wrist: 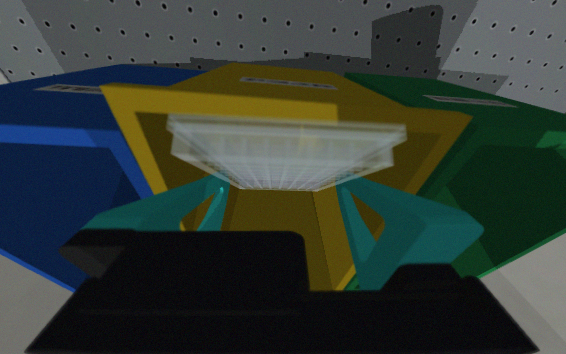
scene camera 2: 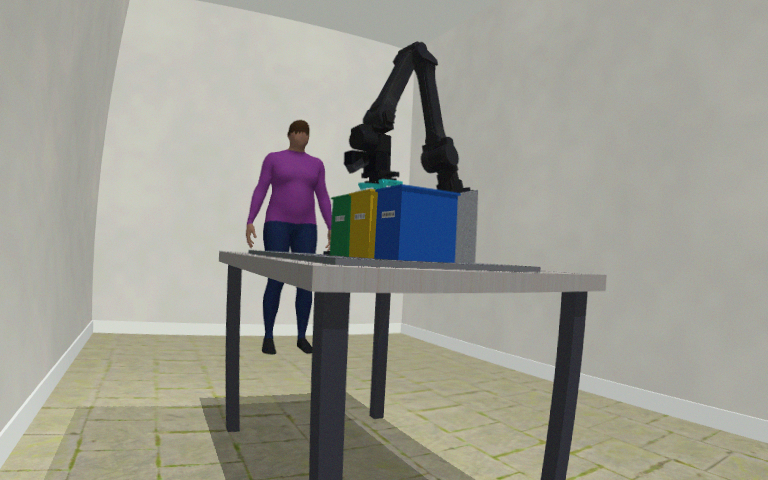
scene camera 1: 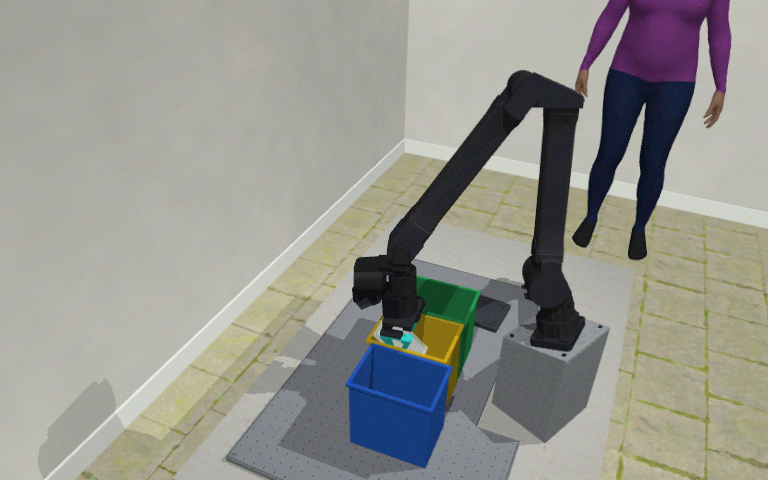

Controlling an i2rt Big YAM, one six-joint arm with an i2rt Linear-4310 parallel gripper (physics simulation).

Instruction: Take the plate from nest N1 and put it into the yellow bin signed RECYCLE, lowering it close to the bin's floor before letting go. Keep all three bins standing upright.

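Places are measured from the arm's base along level axes (x ahead, y left, z up), in centimetres.
Pixels of known places: gripper, fingertip midpoint: [wrist: 282, 176] [scene camera 1: 404, 343]; arm's base, origin of the base link: [scene camera 1: 558, 333].
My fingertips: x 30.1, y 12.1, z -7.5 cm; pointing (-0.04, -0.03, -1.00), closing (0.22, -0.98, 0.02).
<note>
For each thing: its top centre in the pictures, then the offset to it from my fingertips.
- yellow bin, middle of its top: [wrist: 281, 250] [scene camera 1: 416, 331] [scene camera 2: 388, 193] dy -0.4, dx -2.7, dz +4.5 cm
- blue bin, middle of its top: [wrist: 88, 250] [scene camera 1: 400, 375] [scene camera 2: 417, 191] dy +12.4, dx -5.7, dz +4.0 cm
- green bin, middle of its top: [wrist: 464, 247] [scene camera 1: 436, 297] [scene camera 2: 366, 198] dy -14.0, dx -0.9, dz +4.0 cm
- dark flat block, middle of its top: [scene camera 1: 475, 306] dy -35.4, dx -3.4, dz -12.5 cm
My gripper [scene camera 1: 398, 338] [scene camera 2: 378, 184] [wrist: 282, 176] points down at the mouth of the yellow bin [scene camera 1: 454, 367] [scene camera 2: 362, 233] [wrist: 225, 99], its teal fingers shut on the sides of the clear gridded plate [scene camera 1: 419, 345] [wrist: 287, 145]. The plate is clearly tilted: its end towards the bin's labelled wall is high, near the rim, and the other end dips into the bin. I cannot tell whether the high end touches the rim. The plate does not show in scene camera 2. The yellow bin stands upright; its sign is too small to read. Nest N1 cannot be made out.
The blue bin [scene camera 1: 390, 418] [scene camera 2: 427, 226] [wrist: 45, 185] and green bin [scene camera 1: 450, 300] [scene camera 2: 339, 237] [wrist: 510, 195] stand upright close on either side. A dark flat block [scene camera 1: 492, 315] lies beside the green bin. The arm's grey pedestal [scene camera 1: 538, 384] [scene camera 2: 467, 226] and a person [scene camera 1: 659, 45] [scene camera 2: 294, 186] stand beyond.
</note>
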